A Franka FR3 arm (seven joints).
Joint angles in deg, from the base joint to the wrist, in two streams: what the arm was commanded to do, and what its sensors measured. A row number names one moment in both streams.
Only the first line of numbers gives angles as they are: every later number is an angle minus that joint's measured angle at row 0.
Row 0, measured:
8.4, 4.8, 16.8, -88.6, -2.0, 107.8, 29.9
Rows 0 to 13, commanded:
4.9, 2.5, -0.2, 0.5, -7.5, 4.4, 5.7
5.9, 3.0, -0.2, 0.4, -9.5, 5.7, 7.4
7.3, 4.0, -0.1, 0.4, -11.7, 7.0, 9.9
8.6, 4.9, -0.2, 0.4, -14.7, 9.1, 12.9
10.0, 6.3, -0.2, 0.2, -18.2, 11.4, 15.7
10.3, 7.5, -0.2, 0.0, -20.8, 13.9, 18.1
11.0, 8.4, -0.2, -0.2, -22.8, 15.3, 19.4
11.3, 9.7, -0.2, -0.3, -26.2, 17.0, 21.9
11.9, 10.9, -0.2, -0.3, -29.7, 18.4, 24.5
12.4, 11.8, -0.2, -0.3, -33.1, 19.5, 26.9
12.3, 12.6, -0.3, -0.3, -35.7, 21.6, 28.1
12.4, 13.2, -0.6, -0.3, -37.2, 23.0, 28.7
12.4, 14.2, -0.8, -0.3, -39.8, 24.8, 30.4
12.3, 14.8, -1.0, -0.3, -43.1, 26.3, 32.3
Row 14, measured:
12.0, 13.3, -0.2, -0.3, -37.0, 22.5, 28.0
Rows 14 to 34, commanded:
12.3, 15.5, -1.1, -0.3, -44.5, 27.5, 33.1
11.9, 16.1, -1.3, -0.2, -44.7, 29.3, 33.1
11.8, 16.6, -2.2, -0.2, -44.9, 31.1, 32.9
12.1, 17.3, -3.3, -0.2, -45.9, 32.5, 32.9
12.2, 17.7, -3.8, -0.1, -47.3, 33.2, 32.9
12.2, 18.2, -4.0, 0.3, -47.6, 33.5, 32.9
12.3, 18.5, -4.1, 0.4, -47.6, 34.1, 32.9
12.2, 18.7, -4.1, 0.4, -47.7, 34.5, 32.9
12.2, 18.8, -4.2, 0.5, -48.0, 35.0, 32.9
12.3, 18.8, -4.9, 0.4, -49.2, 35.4, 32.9
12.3, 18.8, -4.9, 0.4, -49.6, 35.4, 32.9
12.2, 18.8, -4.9, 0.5, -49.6, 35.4, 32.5
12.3, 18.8, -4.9, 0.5, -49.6, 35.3, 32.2
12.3, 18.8, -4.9, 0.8, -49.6, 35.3, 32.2
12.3, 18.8, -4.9, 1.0, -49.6, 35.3, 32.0
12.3, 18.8, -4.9, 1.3, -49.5, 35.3, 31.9
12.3, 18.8, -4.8, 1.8, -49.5, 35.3, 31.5
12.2, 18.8, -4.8, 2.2, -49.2, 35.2, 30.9
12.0, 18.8, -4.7, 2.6, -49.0, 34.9, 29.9
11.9, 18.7, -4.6, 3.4, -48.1, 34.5, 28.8
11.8, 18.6, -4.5, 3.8, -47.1, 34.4, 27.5
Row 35, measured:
12.1, 18.3, -4.7, 0.3, -48.3, 34.4, 30.8
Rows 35 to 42, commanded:
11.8, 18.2, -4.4, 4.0, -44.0, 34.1, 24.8
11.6, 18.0, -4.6, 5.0, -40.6, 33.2, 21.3
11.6, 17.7, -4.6, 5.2, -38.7, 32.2, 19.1
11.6, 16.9, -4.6, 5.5, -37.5, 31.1, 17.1
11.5, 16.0, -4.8, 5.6, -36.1, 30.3, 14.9
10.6, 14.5, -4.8, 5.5, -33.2, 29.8, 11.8
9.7, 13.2, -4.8, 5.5, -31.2, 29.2, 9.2
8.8, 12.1, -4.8, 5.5, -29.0, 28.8, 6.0
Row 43, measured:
11.2, 16.7, -5.0, 5.2, -34.8, 31.1, 14.2
